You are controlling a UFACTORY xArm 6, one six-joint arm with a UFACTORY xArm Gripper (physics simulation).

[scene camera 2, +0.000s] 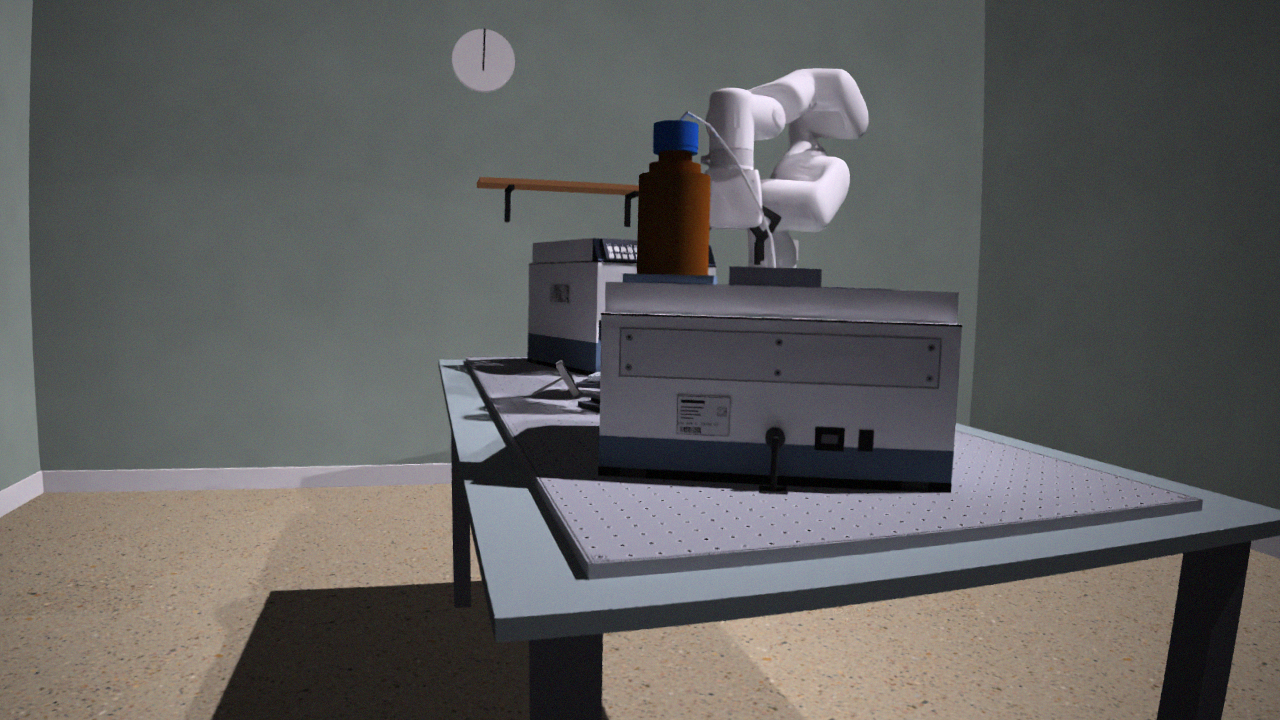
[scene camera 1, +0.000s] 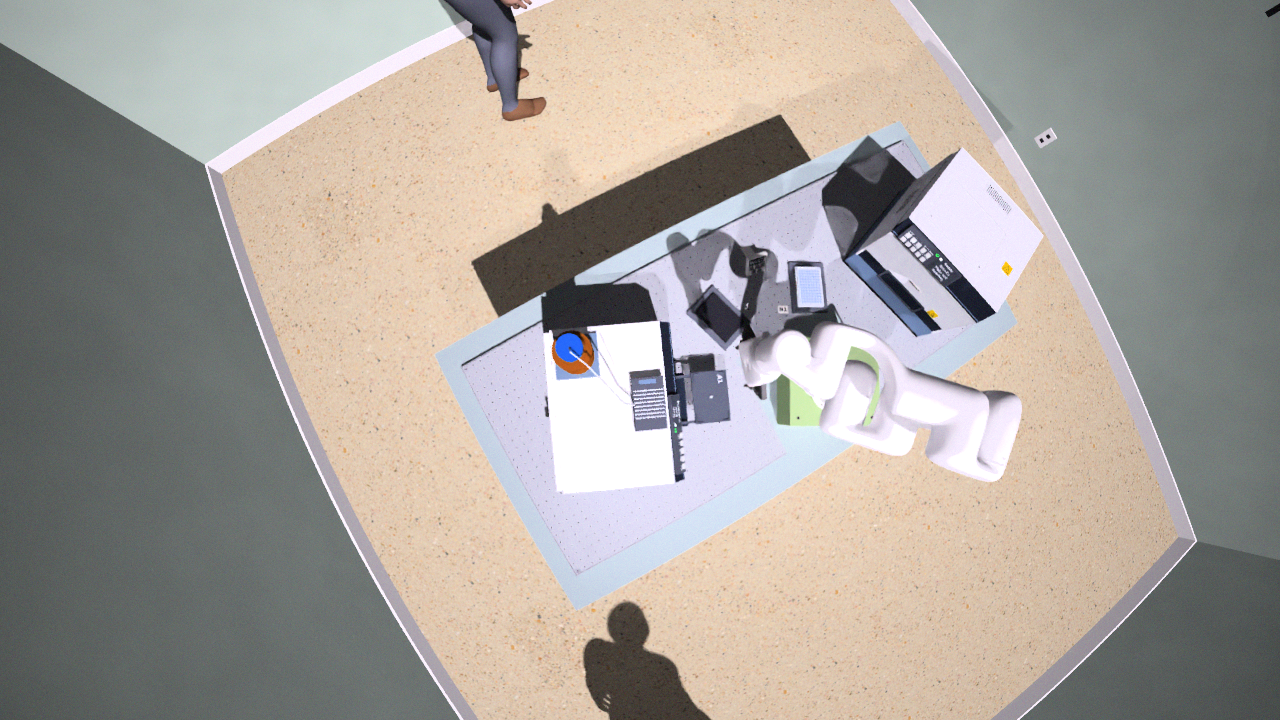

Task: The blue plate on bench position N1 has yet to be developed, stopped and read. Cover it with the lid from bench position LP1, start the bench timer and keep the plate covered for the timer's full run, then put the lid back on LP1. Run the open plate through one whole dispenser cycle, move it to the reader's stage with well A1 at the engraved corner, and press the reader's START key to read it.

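Places are measured from the arm's base along level axes (x back, y left, z down), in centimetres.
Where they show: gripper, fingertip midpoint: (scene camera 2: pixel 730 264) (scene camera 1: pixel 745 365).
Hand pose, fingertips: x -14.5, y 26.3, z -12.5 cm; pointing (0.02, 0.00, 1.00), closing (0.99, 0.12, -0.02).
Each offset is from my fingertips to the top centre of the thing. "*": to the spot under its first point.
The blue plate @[dx -16.3, dy -36.2, dz +23.3 cm] (scene camera 1: pixel 808 286) lies in a dark-rimmed nest beside the N1 label; whether a lid covers it I cannot tell. A second dark-framed nest @[* dx -17.1, dy -0.7, dz +24.0 cm] (scene camera 1: pixel 704 316) is to its left; its label and any clear lid are too small to make out. The small bench timer @[dx -30.4, dy -21.0, dz +19.1 cm] (scene camera 1: pixel 756 260) stands behind them, its display unreadable. The white dispenser (scene camera 1: pixel 608 447) (scene camera 2: pixel 778 358) has a dark carriage @[* dx +5.3, dy +6.4, dz +17.5 cm] (scene camera 1: pixel 711 396) marked A1 at its side. The reader @[dx -14.3, dy -76.7, dz -7.2 cm] (scene camera 1: pixel 993 228) (scene camera 2: pixel 562 300) stands at the far right in the overhead view. My gripper (scene camera 1: pixel 751 368) (scene camera 2: pixel 735 250) is open and empty, above the bench between the carriage and the green block.
A brown bottle (scene camera 1: pixel 572 352) (scene camera 2: pixel 674 219) with a blue cap and tubing rises from the dispenser, beside a keypad @[* dx +0.4, dy +24.5, dz +1.1 cm] (scene camera 1: pixel 648 400). A green block (scene camera 1: pixel 796 402) is partly under my arm. A person (scene camera 1: pixel 501 67) stands beyond the bench. A shelf (scene camera 2: pixel 554 185) is on the wall.
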